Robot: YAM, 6 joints.
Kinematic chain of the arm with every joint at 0, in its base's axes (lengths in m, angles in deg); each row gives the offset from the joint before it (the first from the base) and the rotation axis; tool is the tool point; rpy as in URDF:
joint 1: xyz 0 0 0.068 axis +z
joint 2: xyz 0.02 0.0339 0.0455 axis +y
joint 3: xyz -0.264 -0.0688 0 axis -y
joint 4: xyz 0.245 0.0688 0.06 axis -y
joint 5: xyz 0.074 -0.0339 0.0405 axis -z
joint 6: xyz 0.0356 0 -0.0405 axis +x
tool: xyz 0 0 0 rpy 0 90 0
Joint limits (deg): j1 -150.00..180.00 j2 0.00..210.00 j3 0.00..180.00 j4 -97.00..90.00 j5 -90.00..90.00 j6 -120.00..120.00
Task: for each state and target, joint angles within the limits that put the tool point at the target. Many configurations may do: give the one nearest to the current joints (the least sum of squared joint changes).
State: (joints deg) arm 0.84 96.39 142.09 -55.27 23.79 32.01
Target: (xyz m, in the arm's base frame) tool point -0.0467 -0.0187 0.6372
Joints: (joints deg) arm 2.97 63.25 150.12 -64.60 27.17 32.01
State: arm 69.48 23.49 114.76 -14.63 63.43 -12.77
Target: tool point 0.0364 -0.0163 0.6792
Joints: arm 100.02 63.87 131.66 -2.75 68.00 -12.77
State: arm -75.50 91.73 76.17 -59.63 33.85 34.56
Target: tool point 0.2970 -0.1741 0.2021
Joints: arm -27.50 104.73 76.66 -55.21 29.01 34.56
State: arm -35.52 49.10 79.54 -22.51 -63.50 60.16
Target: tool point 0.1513 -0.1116 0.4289
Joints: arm -46.06 55.96 69.34 -25.14 -62.20 60.16
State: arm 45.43 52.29 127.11 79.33 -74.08 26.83
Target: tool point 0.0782 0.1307 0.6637
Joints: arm 46.72 88.51 127.22 63.10 -66.64 26.83
